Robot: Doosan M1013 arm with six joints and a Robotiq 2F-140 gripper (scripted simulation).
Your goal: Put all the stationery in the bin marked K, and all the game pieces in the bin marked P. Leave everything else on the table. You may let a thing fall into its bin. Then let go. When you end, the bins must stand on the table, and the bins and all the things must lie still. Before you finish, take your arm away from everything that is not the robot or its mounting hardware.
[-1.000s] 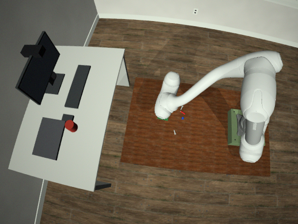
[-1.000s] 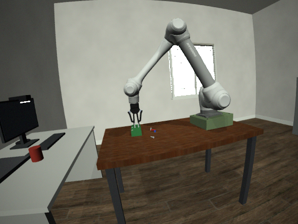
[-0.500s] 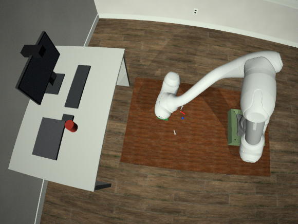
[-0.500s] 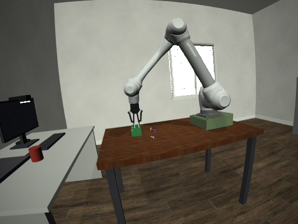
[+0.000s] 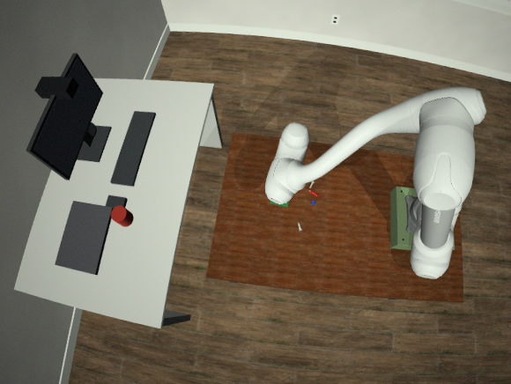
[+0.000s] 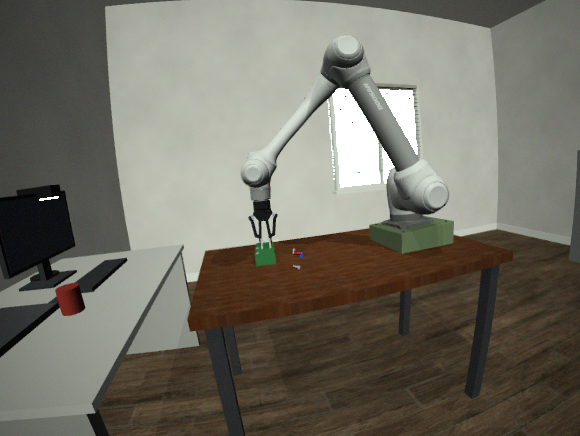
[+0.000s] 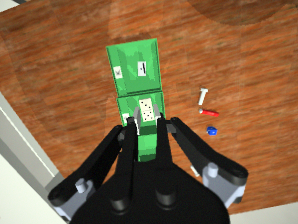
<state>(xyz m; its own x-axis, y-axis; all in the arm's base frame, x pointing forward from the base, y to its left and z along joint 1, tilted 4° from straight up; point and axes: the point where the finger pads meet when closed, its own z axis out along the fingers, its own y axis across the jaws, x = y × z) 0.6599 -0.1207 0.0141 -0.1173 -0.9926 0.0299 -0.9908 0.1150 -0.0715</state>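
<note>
Right now the white domino is 40 mm below my hand. Round my hand: blue die 140 mm behind, 90 mm to the left, 40 mm below; then red piece 140 mm behind, 50 mm to the left, 50 mm below.
</note>
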